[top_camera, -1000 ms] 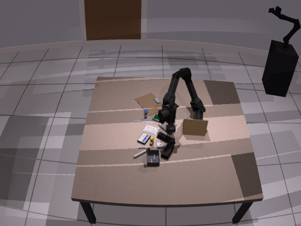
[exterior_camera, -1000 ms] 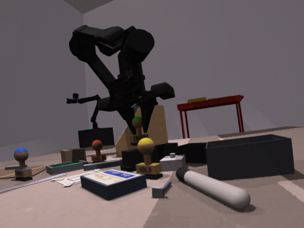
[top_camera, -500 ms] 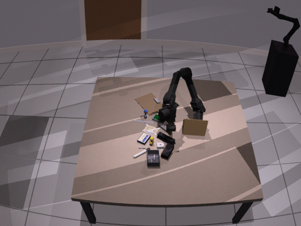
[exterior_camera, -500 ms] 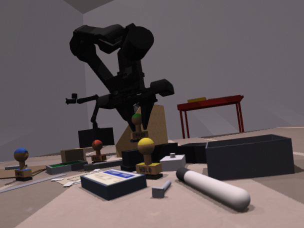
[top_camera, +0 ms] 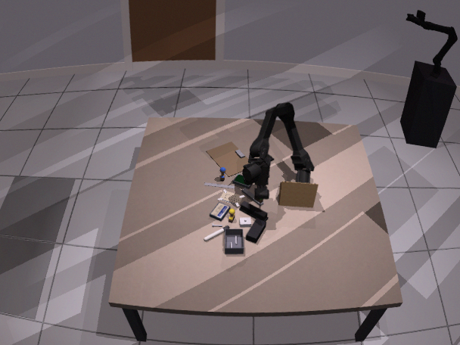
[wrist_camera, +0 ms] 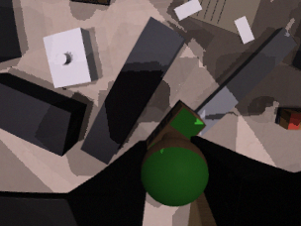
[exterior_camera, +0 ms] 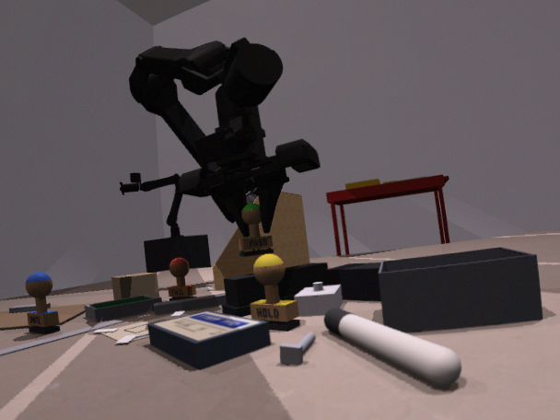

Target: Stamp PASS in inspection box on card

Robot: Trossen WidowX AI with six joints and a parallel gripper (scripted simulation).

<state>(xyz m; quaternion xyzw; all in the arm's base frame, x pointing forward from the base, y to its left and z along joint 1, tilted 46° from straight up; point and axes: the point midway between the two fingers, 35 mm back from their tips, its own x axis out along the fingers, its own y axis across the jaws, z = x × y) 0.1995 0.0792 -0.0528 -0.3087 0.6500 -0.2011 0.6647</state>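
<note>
Right now my gripper tip is 170 mm to the left of the green ink pad, 90 mm short of it and 80 mm above it. The rest, counted from my gripper tip: yellow-knobbed hold stamp (110 mm ahead, 80 mm to the left, 70 mm below); then red-knobbed stamp (140 mm to the right, 70 mm below); then green-knobbed stamp (10 mm below).
</note>
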